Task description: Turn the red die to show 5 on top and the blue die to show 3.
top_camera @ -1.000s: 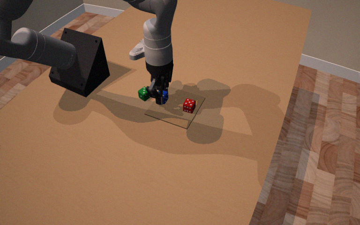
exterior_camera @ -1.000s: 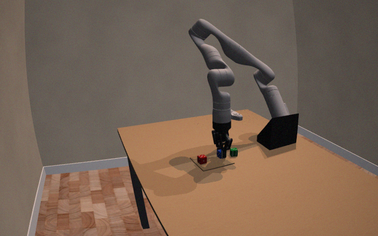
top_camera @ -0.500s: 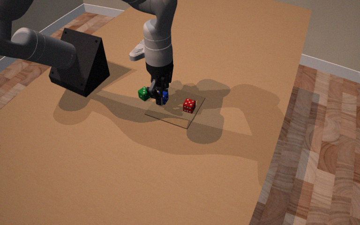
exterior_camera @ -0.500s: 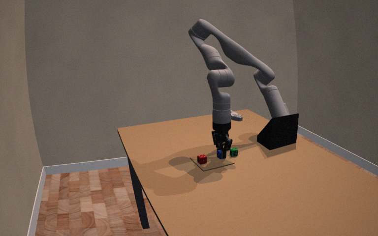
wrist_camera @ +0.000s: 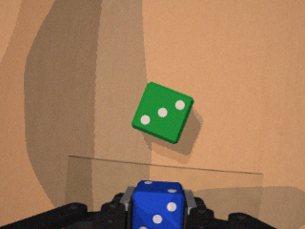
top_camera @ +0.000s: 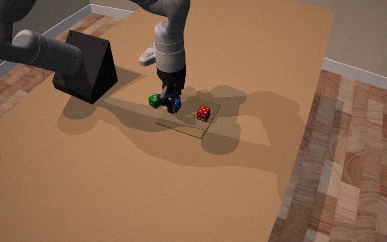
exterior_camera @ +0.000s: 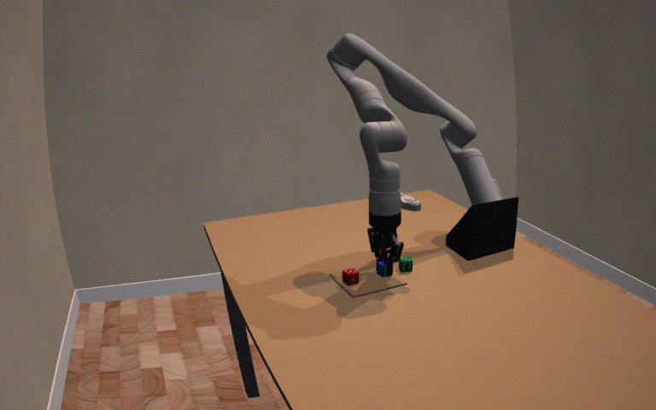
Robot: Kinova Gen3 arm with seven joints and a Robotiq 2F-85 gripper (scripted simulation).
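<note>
Right now the blue die is right at my hand. From my hand the other things lie so: thin tan mat 40 mm ahead, 20 mm below, 10 mm to the left; then red die 90 mm ahead, 20 mm to the left; then green die 60 mm behind, 10 mm to the right, 10 mm below.
</note>
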